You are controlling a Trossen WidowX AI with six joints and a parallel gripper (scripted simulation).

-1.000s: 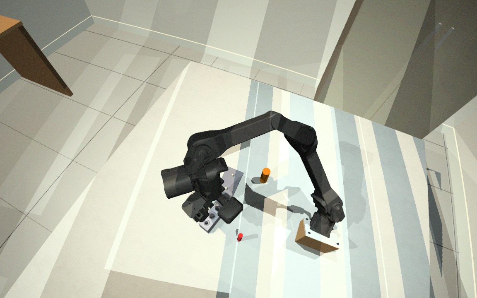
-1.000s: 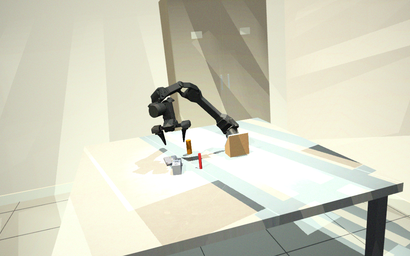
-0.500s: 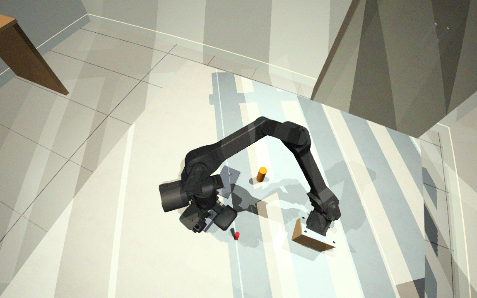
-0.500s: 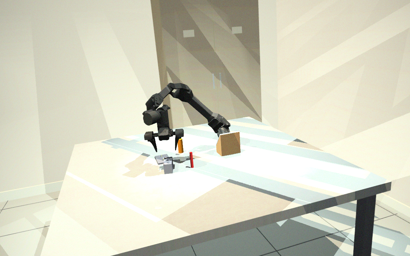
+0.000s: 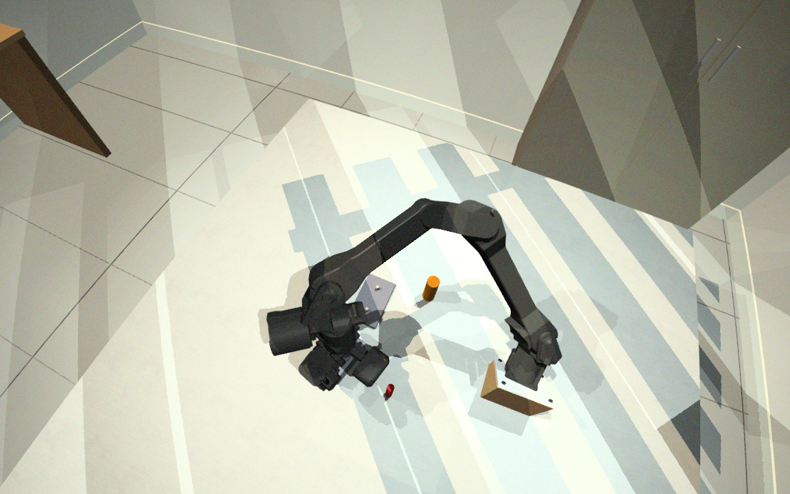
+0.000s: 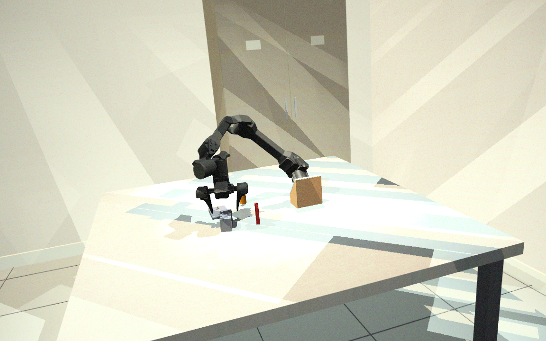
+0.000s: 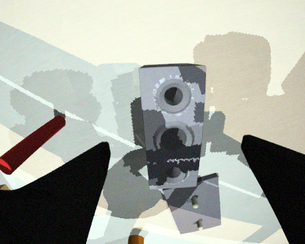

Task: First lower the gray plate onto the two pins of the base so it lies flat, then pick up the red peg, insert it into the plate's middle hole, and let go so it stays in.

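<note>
Right now the gray plate is 20 mm below my gripper tip. From my gripper tip the other things lie so: base 20 mm ahead, 150 mm to the right, 50 mm below; then red peg 120 mm behind, 10 mm to the left, 20 mm below; then orange cylinder 90 mm behind, 230 mm to the right, 20 mm below.
</note>
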